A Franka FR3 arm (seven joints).
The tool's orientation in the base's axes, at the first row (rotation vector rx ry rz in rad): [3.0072, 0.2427, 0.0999]
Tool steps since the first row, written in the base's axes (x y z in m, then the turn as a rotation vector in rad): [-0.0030, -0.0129, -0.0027, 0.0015, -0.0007, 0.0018]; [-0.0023, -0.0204, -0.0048, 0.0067, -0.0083, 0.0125]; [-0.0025, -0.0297, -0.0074, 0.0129, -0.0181, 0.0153]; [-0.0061, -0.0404, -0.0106, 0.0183, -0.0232, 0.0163]
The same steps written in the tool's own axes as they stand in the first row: [-0.0052, 0.0118, 0.0040, 0.0015, 0.0011, -0.0016]; [-0.0059, 0.0190, 0.0070, 0.0059, 0.0108, -0.0109]; [-0.0077, 0.0278, 0.0106, 0.0106, 0.0217, -0.0121]; [-0.0132, 0.0373, 0.0148, 0.0151, 0.0277, -0.0120]
